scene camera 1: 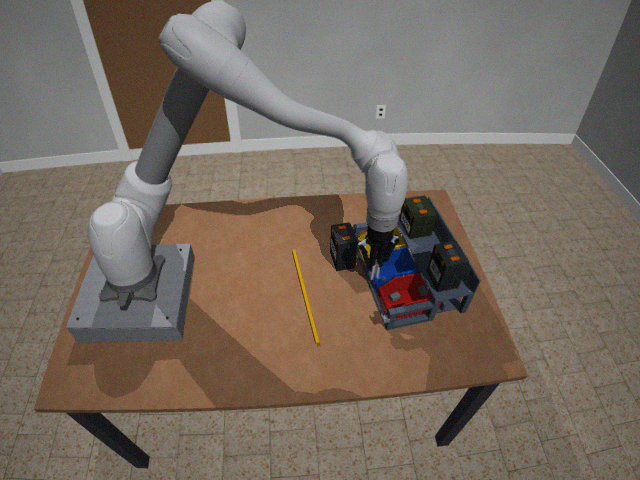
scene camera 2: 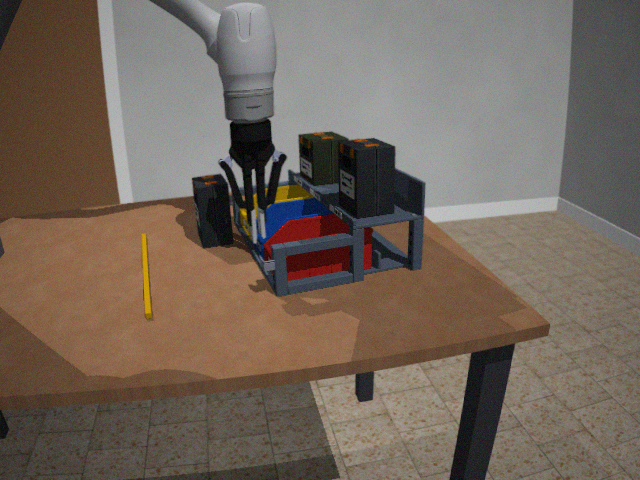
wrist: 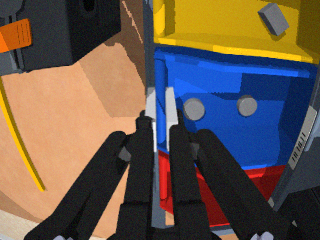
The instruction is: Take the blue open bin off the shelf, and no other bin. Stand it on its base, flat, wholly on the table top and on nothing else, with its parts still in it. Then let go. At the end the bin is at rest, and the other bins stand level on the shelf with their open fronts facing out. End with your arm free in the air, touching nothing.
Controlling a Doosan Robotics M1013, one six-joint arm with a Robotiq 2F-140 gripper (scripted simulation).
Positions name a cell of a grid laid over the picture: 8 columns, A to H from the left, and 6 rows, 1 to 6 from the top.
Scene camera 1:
my gripper: E4
blue bin: F4
red bin: F4
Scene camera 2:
my gripper: D4
blue bin: D3
red bin: D3
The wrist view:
my gripper: E3
blue bin: G4
red bin: G5
